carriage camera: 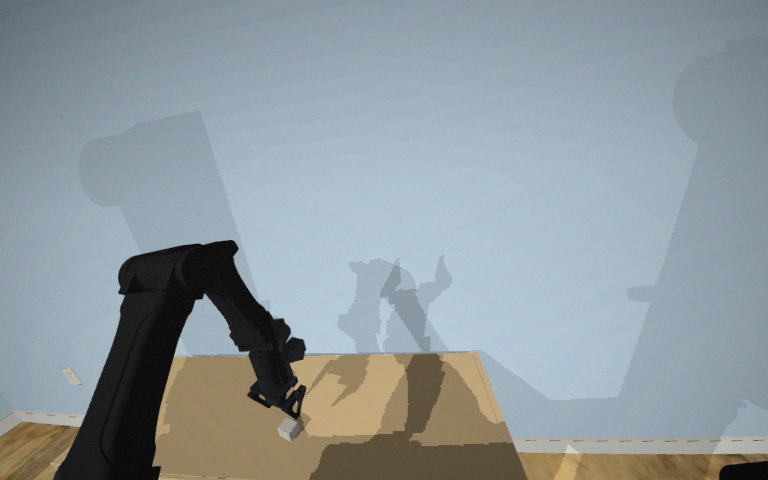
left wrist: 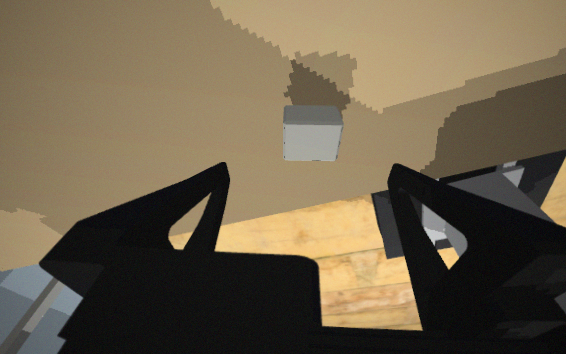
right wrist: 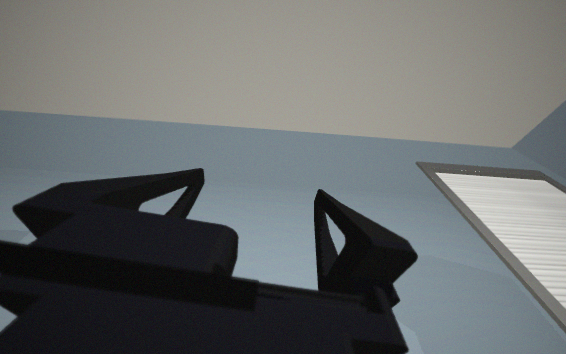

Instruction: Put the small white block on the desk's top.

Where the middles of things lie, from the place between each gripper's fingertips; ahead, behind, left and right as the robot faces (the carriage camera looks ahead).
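Labels:
My right gripper is 660 mm above the white block (left wrist: 310,133), 670 mm to the right of it and 270 mm short of it.
My left hand is 6 cm above the white block and 1 cm past it. Going by its middle, the white block is nearer to my left hand than to my right gripper.

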